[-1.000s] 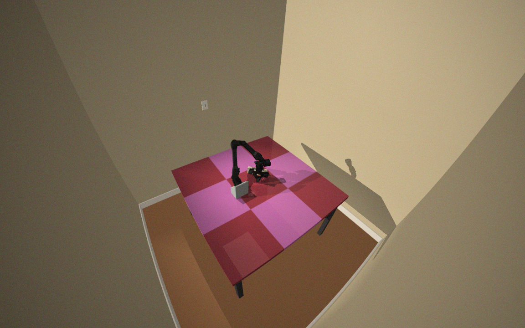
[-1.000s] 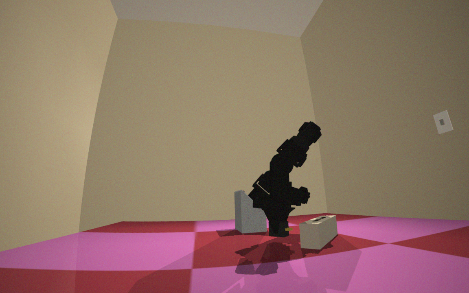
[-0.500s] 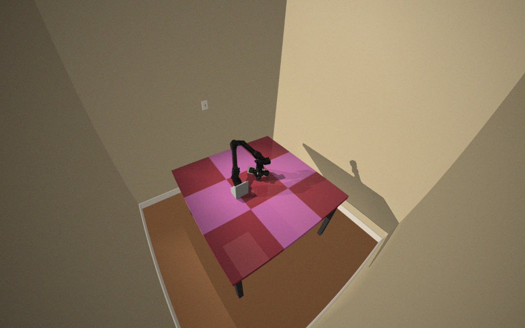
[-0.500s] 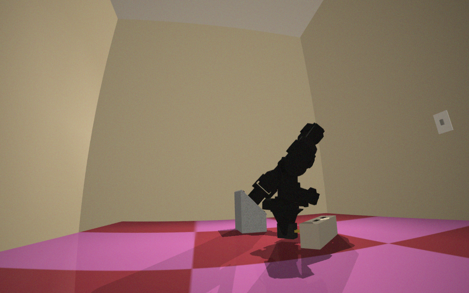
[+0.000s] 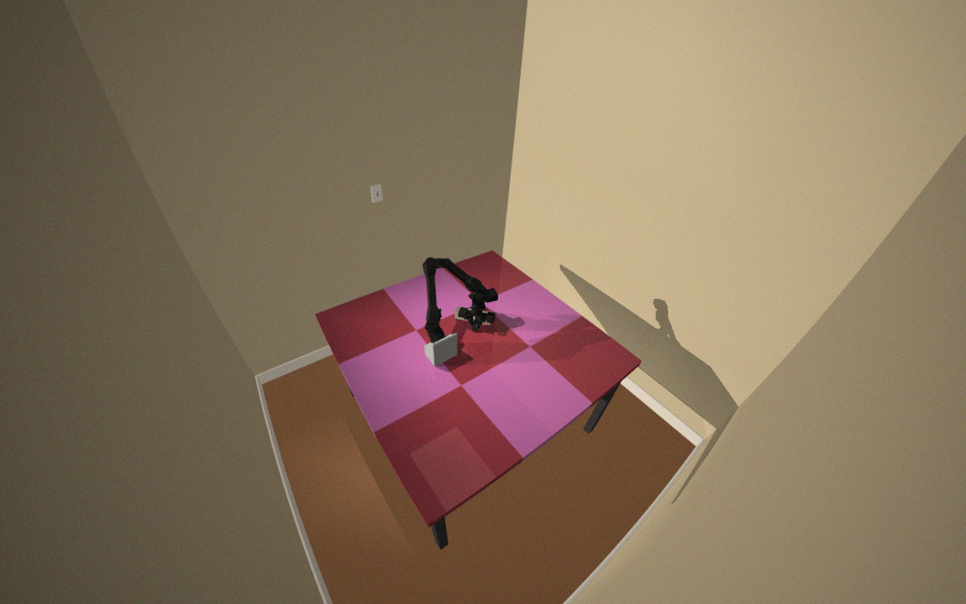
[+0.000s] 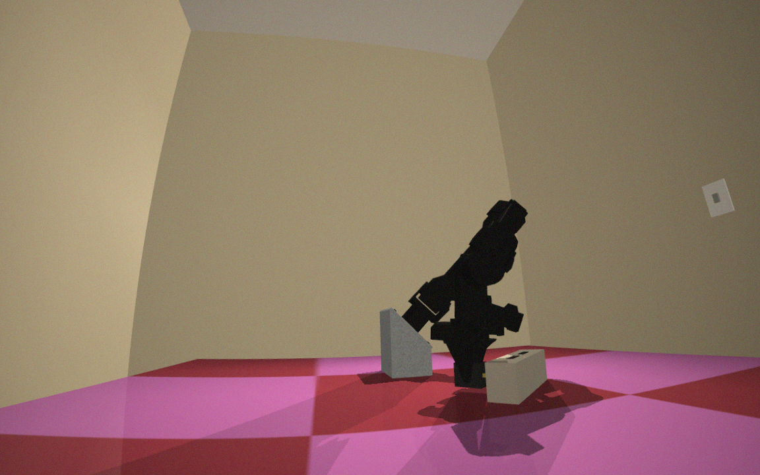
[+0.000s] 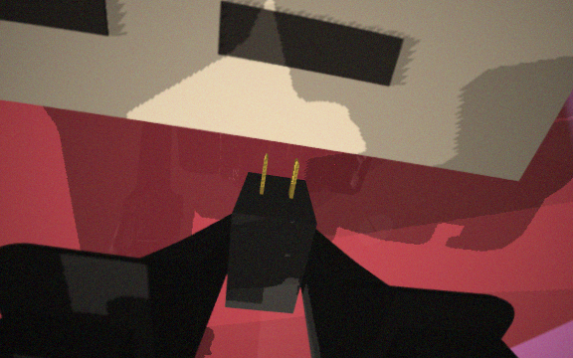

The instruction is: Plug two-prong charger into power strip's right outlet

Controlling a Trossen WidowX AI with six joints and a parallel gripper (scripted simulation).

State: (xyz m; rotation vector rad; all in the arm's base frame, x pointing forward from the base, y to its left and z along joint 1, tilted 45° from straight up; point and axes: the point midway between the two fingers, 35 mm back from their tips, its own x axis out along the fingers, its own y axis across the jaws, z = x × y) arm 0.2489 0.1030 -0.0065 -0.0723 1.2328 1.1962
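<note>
Now: the two-prong charger 10 mm ahead of my gripper tip, 10 mm to the left of it and 10 mm above it.
</note>
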